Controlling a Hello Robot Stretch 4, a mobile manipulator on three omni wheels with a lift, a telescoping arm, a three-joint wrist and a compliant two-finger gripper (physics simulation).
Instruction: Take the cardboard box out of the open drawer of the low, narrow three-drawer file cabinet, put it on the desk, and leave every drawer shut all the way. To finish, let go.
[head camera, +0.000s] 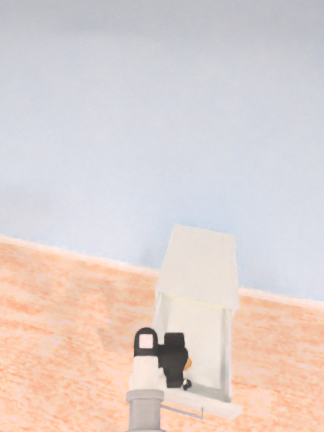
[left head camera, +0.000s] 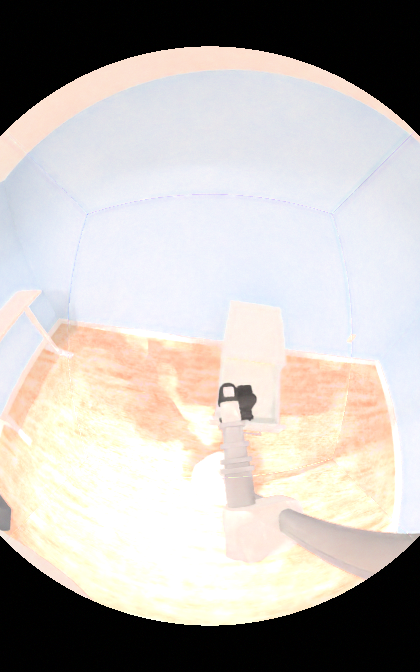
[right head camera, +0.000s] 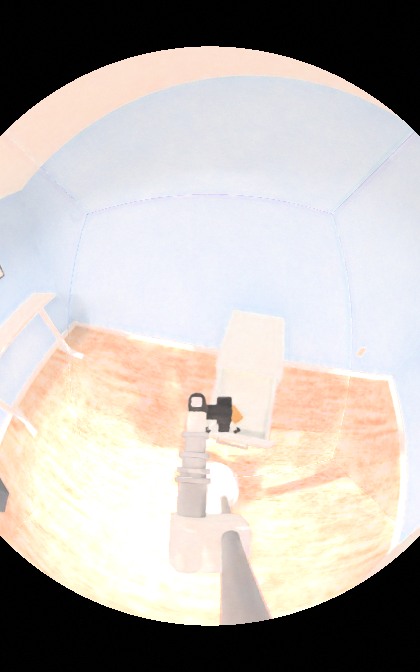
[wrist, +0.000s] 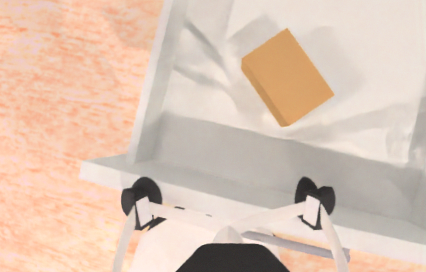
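Observation:
The cardboard box (head camera: 188, 362) (right head camera: 237, 414) (wrist: 290, 80) is a small orange-brown block lying turned at an angle on the floor of the open drawer (head camera: 229, 350) (right head camera: 265, 442) (wrist: 105, 167), near its front. The left head camera does not show the box. The low white cabinet (head camera: 200, 265) (left head camera: 255, 330) (right head camera: 252, 345) stands against the wall with this drawer pulled far out. My gripper (wrist: 222, 195) (right head camera: 223, 429) is open, pointing down over the drawer's front panel, with nothing between its fingertips. In the wrist view the box is ahead and right of centre. In the head view the gripper body partly hides the box.
A pale desk (left head camera: 20, 302) (right head camera: 35, 302) stands at the far left, partly cut off by the view's edge. The drawer's handle (head camera: 182, 412) (wrist: 295, 244) sticks out at its front. The telescoping arm (left head camera: 237, 460) (right head camera: 194, 465) reaches forward to the drawer.

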